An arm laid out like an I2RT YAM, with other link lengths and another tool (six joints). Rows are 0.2 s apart.
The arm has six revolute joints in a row. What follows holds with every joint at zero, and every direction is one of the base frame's. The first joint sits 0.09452 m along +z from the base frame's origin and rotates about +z. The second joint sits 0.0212 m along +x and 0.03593 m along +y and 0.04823 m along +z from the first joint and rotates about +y. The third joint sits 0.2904 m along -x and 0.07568 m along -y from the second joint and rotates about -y. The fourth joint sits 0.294 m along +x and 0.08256 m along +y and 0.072 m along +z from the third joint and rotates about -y. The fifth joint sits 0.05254 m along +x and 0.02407 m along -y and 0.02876 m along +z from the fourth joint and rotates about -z. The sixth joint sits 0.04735 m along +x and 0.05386 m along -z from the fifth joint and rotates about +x. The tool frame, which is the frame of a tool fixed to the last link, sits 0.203 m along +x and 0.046 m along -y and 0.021 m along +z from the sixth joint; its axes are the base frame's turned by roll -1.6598, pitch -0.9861 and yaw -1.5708 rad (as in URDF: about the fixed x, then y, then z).
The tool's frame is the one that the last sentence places.
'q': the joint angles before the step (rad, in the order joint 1, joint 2, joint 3, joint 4, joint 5, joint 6). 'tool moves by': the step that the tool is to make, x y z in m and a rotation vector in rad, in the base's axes. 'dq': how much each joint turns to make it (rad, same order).
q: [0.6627, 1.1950, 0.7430, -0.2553, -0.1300, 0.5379]
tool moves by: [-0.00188, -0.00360, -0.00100, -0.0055, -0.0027, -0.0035]
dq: [0.0000, -0.0128, -0.0110, -0.0034, 0.0066, -0.0023]
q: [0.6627, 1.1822, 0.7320, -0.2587, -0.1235, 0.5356]
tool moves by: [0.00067, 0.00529, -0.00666, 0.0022, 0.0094, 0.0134]
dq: [-0.0003, 0.0249, -0.0018, 0.0202, -0.0153, -0.0033]
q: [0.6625, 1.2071, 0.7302, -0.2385, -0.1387, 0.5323]
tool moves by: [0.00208, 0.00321, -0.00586, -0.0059, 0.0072, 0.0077]
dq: [-0.0007, 0.0267, 0.0044, 0.0122, -0.0061, -0.0057]
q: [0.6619, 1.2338, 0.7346, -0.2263, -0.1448, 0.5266]
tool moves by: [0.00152, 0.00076, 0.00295, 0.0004, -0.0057, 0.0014]
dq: [-0.0002, 0.0004, 0.0068, -0.0022, 0.0009, -0.0035]
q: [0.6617, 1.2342, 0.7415, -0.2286, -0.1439, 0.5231]
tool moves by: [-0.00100, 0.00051, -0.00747, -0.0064, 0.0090, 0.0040]
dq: [0.0008, 0.0136, -0.0084, 0.0107, -0.0027, -0.0018]
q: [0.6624, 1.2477, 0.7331, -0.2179, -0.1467, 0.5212]
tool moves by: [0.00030, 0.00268, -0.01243, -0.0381, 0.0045, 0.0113]
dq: [0.0187, 0.0423, 0.0048, 0.0083, 0.0238, -0.0149]
